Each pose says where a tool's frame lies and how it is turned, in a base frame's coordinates. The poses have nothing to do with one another.
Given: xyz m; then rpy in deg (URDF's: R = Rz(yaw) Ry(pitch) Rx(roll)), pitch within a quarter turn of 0, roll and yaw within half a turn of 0.
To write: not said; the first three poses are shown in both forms.
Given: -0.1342, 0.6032, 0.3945, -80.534, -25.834, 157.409
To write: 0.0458, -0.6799, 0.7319, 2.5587, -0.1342, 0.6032, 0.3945
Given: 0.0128, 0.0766, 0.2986, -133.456, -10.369, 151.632
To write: -0.1926, -0.9101, 0.3669, 2.7859, 0.0128, 0.0766, 0.2986
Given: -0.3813, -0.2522, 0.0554, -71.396, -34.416, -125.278
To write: -0.4796, 0.3928, -0.7847, 2.7323, -0.3813, -0.2522, 0.0554
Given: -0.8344, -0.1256, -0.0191, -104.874, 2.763, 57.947
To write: -0.8223, -0.4356, 0.3662, 2.0387, -0.8344, -0.1256, -0.0191
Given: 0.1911, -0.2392, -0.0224, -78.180, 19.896, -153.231
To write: -0.0139, 0.6623, -0.7491, 2.5679, 0.1911, -0.2392, -0.0224
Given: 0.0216, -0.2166, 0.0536, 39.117, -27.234, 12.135
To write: 0.8051, -0.4320, 0.4064, 0.8912, 0.0216, -0.2166, 0.0536
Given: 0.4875, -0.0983, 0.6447, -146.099, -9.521, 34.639
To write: -0.9467, -0.3218, 0.0112, 2.5301, 0.4875, -0.0983, 0.6447
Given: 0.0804, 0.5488, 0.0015, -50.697, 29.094, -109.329
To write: -0.0677, 0.5832, -0.8095, 1.8704, 0.0804, 0.5488, 0.0015
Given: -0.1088, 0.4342, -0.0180, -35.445, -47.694, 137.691
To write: 0.2864, -0.4414, 0.8504, 2.2544, -0.1088, 0.4342, -0.0180
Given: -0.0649, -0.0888, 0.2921, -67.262, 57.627, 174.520
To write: 0.4359, 0.4786, -0.7622, 2.6738, -0.0649, -0.0888, 0.2921
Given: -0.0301, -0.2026, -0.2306, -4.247, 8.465, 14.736
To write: -0.2986, 0.4430, 0.8453, 0.3100, -0.0301, -0.2026, -0.2306
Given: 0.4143, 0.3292, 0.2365, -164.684, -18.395, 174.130
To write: -0.0292, -0.9917, 0.1250, 2.8102, 0.4143, 0.3292, 0.2365
